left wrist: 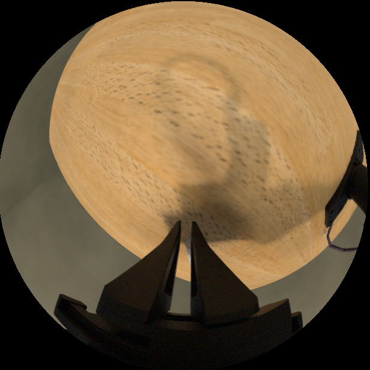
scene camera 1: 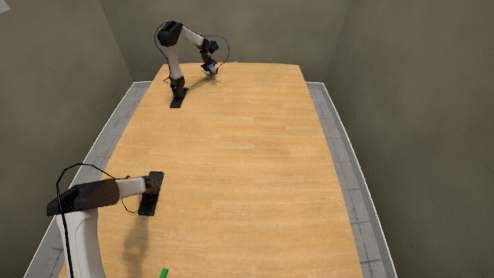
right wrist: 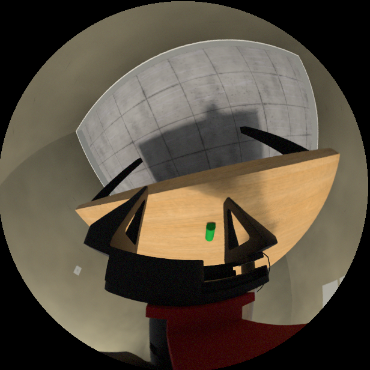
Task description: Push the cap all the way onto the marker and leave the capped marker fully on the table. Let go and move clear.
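Seen in the pictures: left gripper, fingertip midpoint: (scene camera 1: 212,75); left arm's base, link origin: (scene camera 1: 179,97); right arm's base, link origin: (scene camera 1: 151,192).
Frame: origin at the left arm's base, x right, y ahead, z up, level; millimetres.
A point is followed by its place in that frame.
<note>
The white marker (left wrist: 188,247) shows as a narrow white piece in the left wrist view, lying on the table beyond my left gripper (left wrist: 186,225) (scene camera 1: 210,70) {y 180, x -236, z 14 mm} and partly hidden by its right finger. The left fingers stand a small gap apart, with wood and wall visible between them; I see nothing held. The green cap (right wrist: 210,232) (scene camera 1: 164,273) {y 180, x 919, z 18 mm} lies on the table, a dark end turned up in the right wrist view, and is partly cut off in the scene view. My right gripper (right wrist: 188,195) is wide open above it, with the cap nearer its right finger. Marker and cap are far apart.
The wooden table (scene camera 1: 240,165) {y 412, x 468, z 0 mm} (left wrist: 120,120) (right wrist: 170,220) runs between the two arm bases. The near arm's base plate (scene camera 1: 150,205) {y 59, x 685, z 10 mm} and the far arm's base plate (scene camera 1: 176,104) {y 6, x 75, z 10 mm} stand along its left side. A table edge and grey floor (right wrist: 200,90) show beyond the right gripper.
</note>
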